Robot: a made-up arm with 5 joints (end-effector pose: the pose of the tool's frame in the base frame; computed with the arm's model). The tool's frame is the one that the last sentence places. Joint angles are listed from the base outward.
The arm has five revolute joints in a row. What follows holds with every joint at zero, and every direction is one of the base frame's.
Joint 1 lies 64.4 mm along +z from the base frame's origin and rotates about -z.
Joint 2 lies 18.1 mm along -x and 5 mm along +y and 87.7 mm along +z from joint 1 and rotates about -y.
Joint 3 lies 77.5 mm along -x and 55 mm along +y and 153.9 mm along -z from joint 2 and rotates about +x.
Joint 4 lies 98.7 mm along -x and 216.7 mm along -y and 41.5 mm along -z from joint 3 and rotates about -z.
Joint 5 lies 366.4 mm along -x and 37.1 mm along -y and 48.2 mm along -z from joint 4 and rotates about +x.
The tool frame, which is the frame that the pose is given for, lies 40.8 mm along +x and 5.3 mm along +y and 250.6 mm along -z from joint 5; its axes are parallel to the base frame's.
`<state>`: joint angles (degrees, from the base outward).
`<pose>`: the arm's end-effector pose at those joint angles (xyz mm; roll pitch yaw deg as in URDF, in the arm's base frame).
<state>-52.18 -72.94 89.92 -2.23 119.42</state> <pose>-239.9 -273.3 578.2 -150.65 70.71 52.19</pose>
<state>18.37 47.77 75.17 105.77 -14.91</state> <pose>82.6 408.3 -62.5 57.30 55.74 -44.32</pose>
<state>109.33 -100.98 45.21 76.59 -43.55</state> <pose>353.9 126.9 655.0 -141.30 5.52 114.18</pose>
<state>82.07 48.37 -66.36 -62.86 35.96</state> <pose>-440.3 353.3 -69.5 -38.26 11.57 -60.71</pose>
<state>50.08 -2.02 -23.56 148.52 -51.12</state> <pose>40.2 101.1 -290.4 -31.74 -13.81 159.45</pose>
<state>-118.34 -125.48 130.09 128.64 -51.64</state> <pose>-207.6 102.8 192.1 -95.47 -58.79 -137.79</pose>
